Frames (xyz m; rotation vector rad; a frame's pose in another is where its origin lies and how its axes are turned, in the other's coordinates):
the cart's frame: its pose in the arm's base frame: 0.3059 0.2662 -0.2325 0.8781 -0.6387 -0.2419
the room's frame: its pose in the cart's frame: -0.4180 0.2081 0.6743 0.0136 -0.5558 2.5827
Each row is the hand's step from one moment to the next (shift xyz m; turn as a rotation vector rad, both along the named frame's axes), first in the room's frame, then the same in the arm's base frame.
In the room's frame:
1: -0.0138 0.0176 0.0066 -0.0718 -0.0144 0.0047
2: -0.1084 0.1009 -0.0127 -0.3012 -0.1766 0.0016
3: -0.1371 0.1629 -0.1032 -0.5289 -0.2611 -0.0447
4: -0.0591 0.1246 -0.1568 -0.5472 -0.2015 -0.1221
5: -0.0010 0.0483 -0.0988 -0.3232 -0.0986 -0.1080
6: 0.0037 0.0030 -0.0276 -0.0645 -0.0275 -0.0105
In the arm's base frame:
1: 0.0052 -0.0144 -0.0176 0.0550 -0.0472 0.0114
2: 0.0839 -0.0609 -0.1066 0.2524 -0.1790 0.1619
3: 0.1560 -0.0098 -0.1777 0.4676 -0.2789 0.2312
4: 0.1307 0.0819 -0.1407 0.5238 -0.2317 0.1642
5: 0.0566 0.0752 -0.0569 0.3294 -0.1094 0.0734
6: 0.0136 0.0239 -0.0053 0.0597 -0.0302 0.0234

